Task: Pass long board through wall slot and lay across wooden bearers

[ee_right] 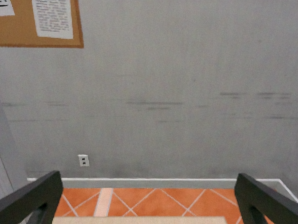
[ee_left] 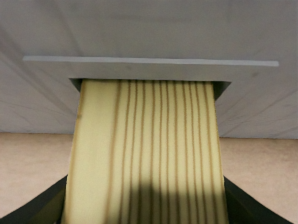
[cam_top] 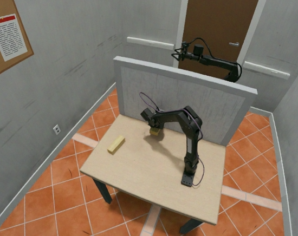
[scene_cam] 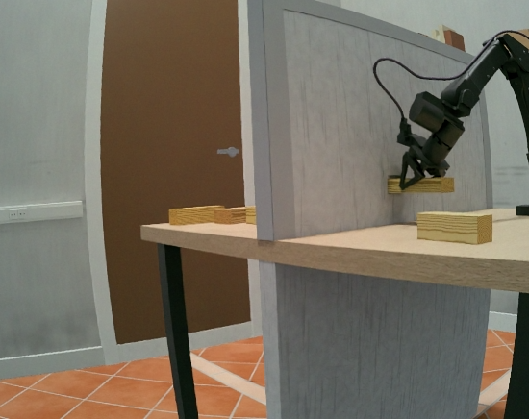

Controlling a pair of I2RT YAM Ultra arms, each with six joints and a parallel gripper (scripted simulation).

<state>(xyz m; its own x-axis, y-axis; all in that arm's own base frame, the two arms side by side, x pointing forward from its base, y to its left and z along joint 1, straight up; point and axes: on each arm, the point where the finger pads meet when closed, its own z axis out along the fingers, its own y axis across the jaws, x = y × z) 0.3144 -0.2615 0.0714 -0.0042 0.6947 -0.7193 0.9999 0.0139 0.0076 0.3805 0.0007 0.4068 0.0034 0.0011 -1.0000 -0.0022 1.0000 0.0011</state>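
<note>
Right now my left hand is 50 mm to the left of the long board. The rest, counted from my left hand: wooden offcut (210 mm ahead, 270 mm to the left, 70 mm below).
</note>
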